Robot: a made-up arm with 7 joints. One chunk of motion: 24 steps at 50 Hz.
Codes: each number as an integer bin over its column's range. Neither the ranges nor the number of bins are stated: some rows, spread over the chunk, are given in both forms.
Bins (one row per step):
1: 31 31 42 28 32 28 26
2: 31 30 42 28 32 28 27
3: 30 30 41 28 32 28 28
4: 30 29 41 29 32 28 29
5: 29 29 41 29 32 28 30
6: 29 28 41 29 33 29 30
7: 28 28 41 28 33 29 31
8: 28 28 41 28 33 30 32
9: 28 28 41 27 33 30 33
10: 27 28 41 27 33 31 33
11: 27 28 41 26 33 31 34
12: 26 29 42 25 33 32 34
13: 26 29 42 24 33 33 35
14: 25 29 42 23 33 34 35
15: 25 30 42 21 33 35 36
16: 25 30 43 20 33 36 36
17: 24 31 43 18 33 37 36
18: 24 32 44 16 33 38 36
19: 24 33 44 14 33 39 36
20: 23 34 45 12 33 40 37
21: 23 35 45 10 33 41 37
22: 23 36 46 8 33 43 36
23: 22 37 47 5 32 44 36
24: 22 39 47 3 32 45 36
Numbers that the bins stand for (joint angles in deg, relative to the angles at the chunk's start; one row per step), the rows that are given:
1: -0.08 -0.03 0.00 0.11 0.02 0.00 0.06
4: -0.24 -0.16 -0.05 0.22 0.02 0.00 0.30
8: -0.56 -0.22 -0.05 0.11 0.05 0.29 0.54
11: -0.71 -0.22 -0.05 -0.11 0.05 0.43 0.70
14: -1.03 -0.16 0.00 -0.44 0.05 0.86 0.78
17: -1.19 -0.03 0.05 -1.00 0.05 1.29 0.86
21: -1.35 0.22 0.14 -1.89 0.05 1.86 0.94
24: -1.51 0.48 0.24 -2.67 0.02 2.43 0.86
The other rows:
2: -0.08 -0.10 0.00 0.11 0.02 0.00 0.14
3: -0.24 -0.10 -0.05 0.11 0.02 0.00 0.22
5: -0.40 -0.16 -0.05 0.22 0.02 0.00 0.38
6: -0.40 -0.22 -0.05 0.22 0.05 0.14 0.38
7: -0.56 -0.22 -0.05 0.11 0.05 0.14 0.46
9: -0.56 -0.22 -0.05 0.00 0.05 0.29 0.62
10: -0.71 -0.22 -0.05 0.00 0.05 0.43 0.62
12: -0.87 -0.16 0.00 -0.22 0.05 0.57 0.70
13: -0.87 -0.16 0.00 -0.33 0.05 0.71 0.78
15: -1.03 -0.10 0.00 -0.67 0.05 1.00 0.86
16: -1.03 -0.10 0.05 -0.78 0.05 1.14 0.86
18: -1.19 0.03 0.10 -1.22 0.05 1.43 0.86
19: -1.19 0.10 0.10 -1.44 0.05 1.57 0.86
20: -1.35 0.16 0.14 -1.67 0.05 1.71 0.94
22: -1.35 0.29 0.19 -2.11 0.05 2.14 0.86
23: -1.51 0.35 0.24 -2.44 0.02 2.29 0.86

